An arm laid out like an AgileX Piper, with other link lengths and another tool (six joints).
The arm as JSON. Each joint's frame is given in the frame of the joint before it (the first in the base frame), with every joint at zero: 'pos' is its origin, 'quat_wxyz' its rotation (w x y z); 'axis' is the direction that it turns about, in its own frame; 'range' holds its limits. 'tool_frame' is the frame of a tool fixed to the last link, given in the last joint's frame.
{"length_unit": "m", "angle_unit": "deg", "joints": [
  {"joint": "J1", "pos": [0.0, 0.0, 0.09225], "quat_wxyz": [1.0, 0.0, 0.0, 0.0], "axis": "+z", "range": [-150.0, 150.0]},
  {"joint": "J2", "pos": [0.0, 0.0, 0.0], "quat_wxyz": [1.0, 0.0, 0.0, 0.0], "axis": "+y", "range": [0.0, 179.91]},
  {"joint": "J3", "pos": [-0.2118, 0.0, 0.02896], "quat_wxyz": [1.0, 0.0, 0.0, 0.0], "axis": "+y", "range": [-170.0, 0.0]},
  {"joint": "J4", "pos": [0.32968, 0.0, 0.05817], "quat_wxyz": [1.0, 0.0, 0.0, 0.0], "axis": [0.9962, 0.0, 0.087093], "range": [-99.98, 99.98]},
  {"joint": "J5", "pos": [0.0, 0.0, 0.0], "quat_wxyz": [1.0, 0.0, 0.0, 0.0], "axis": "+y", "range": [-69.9, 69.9]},
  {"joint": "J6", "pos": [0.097, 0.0, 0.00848], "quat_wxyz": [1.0, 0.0, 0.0, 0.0], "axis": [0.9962, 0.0, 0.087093], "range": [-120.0, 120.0]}
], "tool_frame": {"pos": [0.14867, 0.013, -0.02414], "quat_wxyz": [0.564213, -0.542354, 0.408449, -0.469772]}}
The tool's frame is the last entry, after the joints.
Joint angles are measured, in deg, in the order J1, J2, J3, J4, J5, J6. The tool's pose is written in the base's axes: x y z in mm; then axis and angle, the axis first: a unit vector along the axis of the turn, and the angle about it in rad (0 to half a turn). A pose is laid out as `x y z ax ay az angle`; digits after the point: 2 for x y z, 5 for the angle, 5 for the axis.
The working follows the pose.
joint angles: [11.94 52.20 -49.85 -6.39 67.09 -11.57]
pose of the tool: 292.80 40.09 86.53 -0.85749 0.50440 -0.10143 2.79317
Where each joint sits with the arm in this pose, in the base's axes (m; each line is computed from the numbers above, not from the rounded line before):
J1: 0.0000 0.0000 0.0922
J2: 0.0000 0.0000 0.0922
J3: -0.1046 -0.0221 0.2774
J4: 0.2200 0.0465 0.3220
J5: 0.2200 0.0465 0.3220
J6: 0.2631 0.0454 0.2347
the tool: 0.2928 0.0401 0.0865

